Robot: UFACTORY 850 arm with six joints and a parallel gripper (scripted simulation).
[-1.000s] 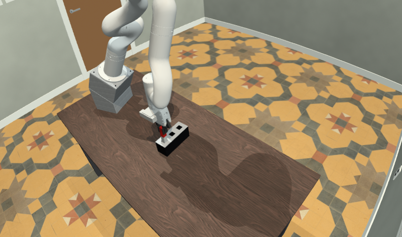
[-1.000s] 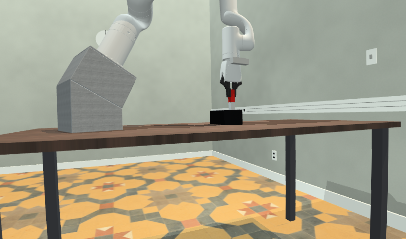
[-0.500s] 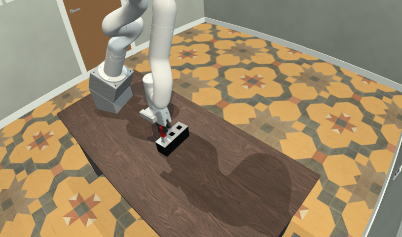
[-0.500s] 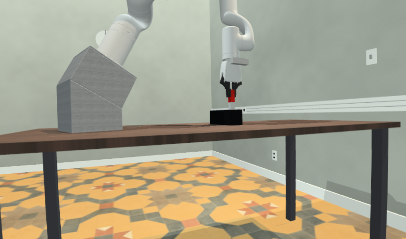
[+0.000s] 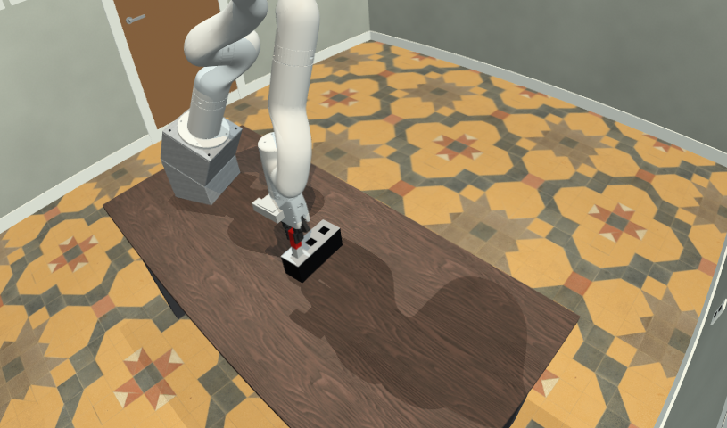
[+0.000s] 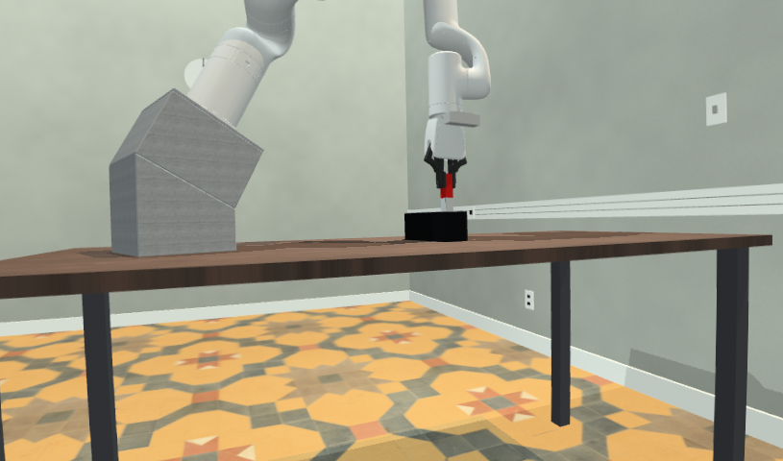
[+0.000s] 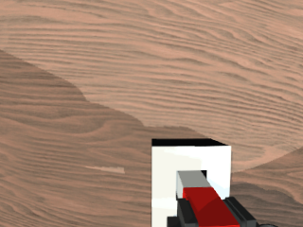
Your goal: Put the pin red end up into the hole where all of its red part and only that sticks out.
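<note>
Now: the pin 2 cm below my hand. The rest, counted from my hand: black block (11 cm below, 5 cm to the left, 1 cm behind).
</note>
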